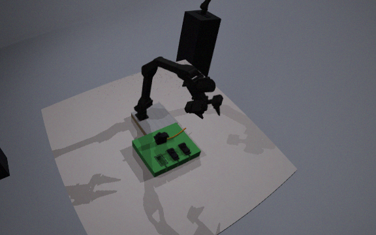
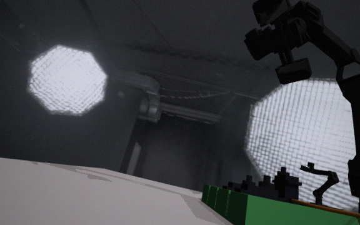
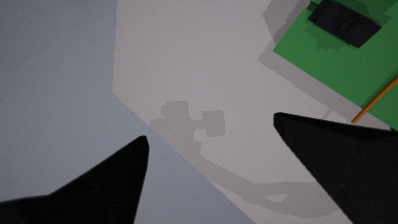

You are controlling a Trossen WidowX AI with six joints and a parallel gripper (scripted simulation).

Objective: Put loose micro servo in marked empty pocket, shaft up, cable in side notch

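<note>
My gripper tip is now 270 mm above the green deck, 160 mm to the left of it and 150 mm past it.
</note>
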